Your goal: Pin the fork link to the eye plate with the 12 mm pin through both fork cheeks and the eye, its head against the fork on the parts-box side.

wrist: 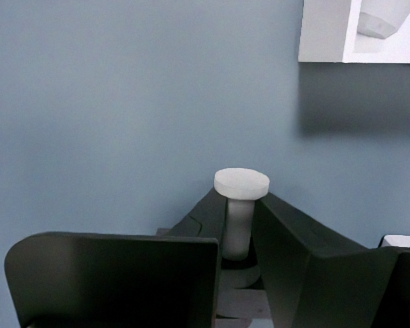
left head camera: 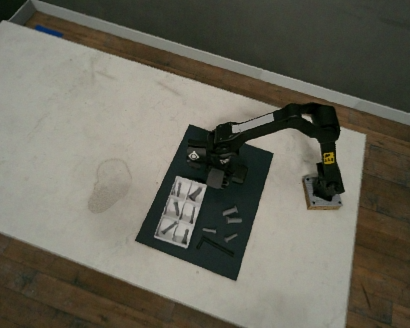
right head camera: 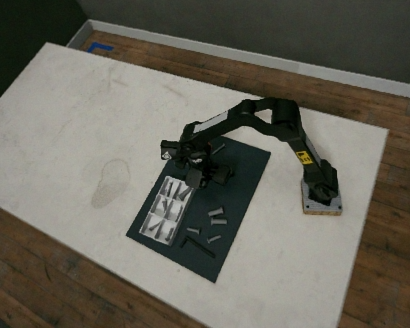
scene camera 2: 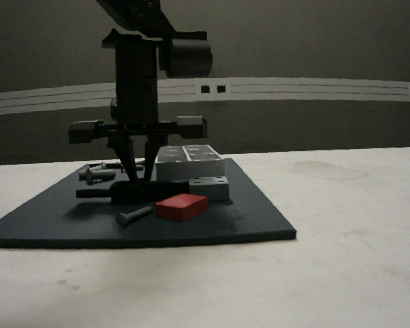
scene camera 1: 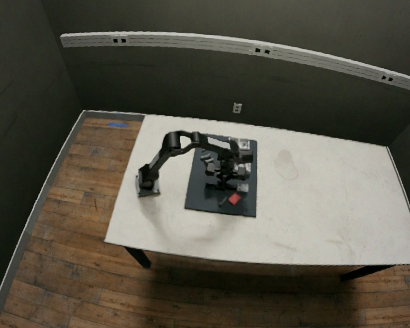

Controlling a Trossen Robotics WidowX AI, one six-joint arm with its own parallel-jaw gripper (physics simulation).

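Seen in the pictures: gripper, fingertip midpoint: [wrist: 236, 197] [right head camera: 207, 176] [scene camera 2: 141, 190] [scene camera 1: 223, 180]; arm's base at its link origin: [left head camera: 323, 190] [right head camera: 321, 193] [scene camera 1: 147, 183].
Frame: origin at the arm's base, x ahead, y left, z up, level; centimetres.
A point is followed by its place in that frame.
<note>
My gripper [scene camera 2: 140, 179] @[z -1.4, x 36.2, y 9.4 cm] [wrist: 236, 197] @[z -1.4, x 36.2, y 9.4 cm] is shut on a pale pin [wrist: 241, 220] @[z -0.1, x 36.3, y 9.2 cm], held by its shank, disc head towards the top of the wrist view. The black fork link [scene camera 2: 150, 192] @[z -0.6, x 38.1, y 5.1 cm] [scene camera 1: 215, 186] lies on the mat, its rod pointing left in scene camera 2. The grey block of the eye plate [scene camera 2: 210, 189] @[z -0.3, x 45.8, y 4.1 cm] [scene camera 1: 242, 187] @[z 0.5, x 45.5, y 6.1 cm] is at its other end. The fingertips are at the fork's far, parts-box side, partly hidden behind it in scene camera 2. Below the shank's end in the wrist view is a dark rounded part. Whether the pin's tip is in a hole cannot be told.
The white parts box [left head camera: 171, 243] @[z 0.6, x 40.9, y 36.2 cm] [right head camera: 155, 239] @[z 1.6, x 40.3, y 36.1 cm] [scene camera 2: 190, 171] @[z -0.1, x 43.2, y 15.3 cm] [wrist: 322, 30] @[z 0.1, x 37.7, y 15.6 cm] holds more fasteners. A red block [scene camera 2: 181, 207] @[z -0.4, x 42.5, y -2.9 cm] [scene camera 1: 234, 199] @[z -0.4, x 42.4, y -0.5 cm] and a loose pin [scene camera 2: 134, 216] @[z -1.3, x 37.3, y -2.7 cm] lie near the fork. Several pins and a black hex key [left head camera: 217, 247] @[z -1.0, x 27.1, y 31.8 cm] [right head camera: 200, 247] @[z -1.0, x 26.8, y 31.6 cm] lie beside the box.
</note>
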